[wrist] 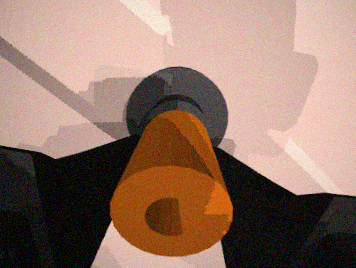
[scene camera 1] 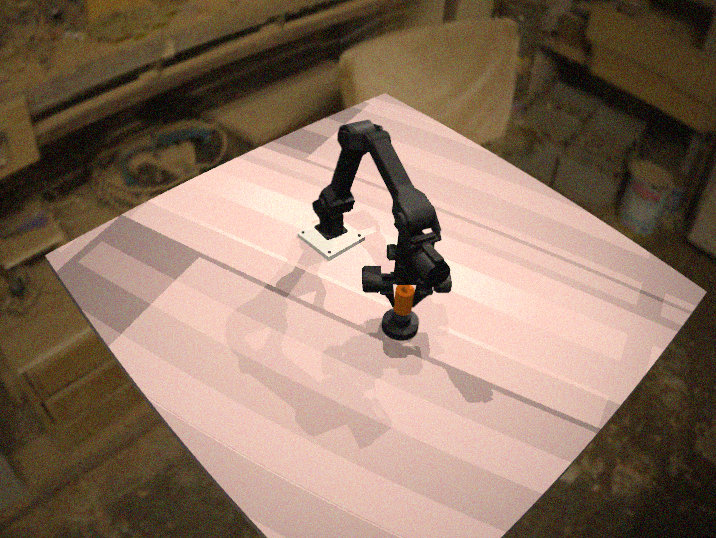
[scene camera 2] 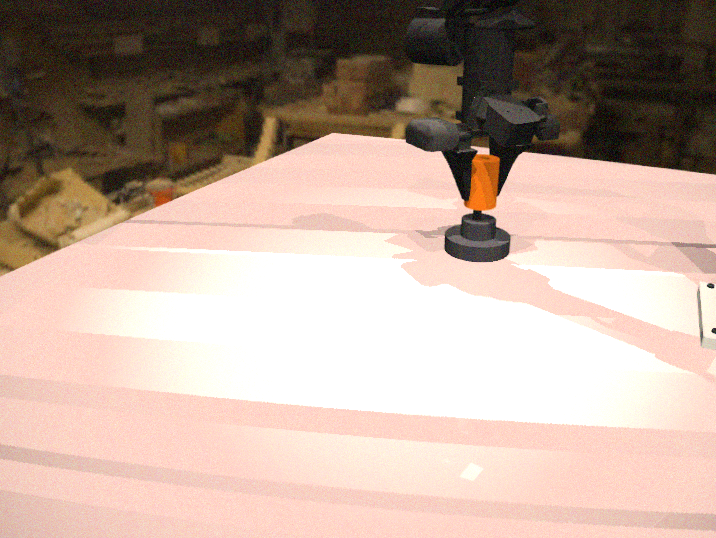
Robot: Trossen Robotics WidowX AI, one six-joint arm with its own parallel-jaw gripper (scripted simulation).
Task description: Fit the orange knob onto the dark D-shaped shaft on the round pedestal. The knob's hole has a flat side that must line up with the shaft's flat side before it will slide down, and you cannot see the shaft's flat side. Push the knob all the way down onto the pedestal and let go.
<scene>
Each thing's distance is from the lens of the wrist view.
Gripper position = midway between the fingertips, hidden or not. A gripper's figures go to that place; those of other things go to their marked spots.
gripper (wrist: 175, 148): 0.11 m
orange knob (wrist: 172, 198): 0.09 m
</scene>
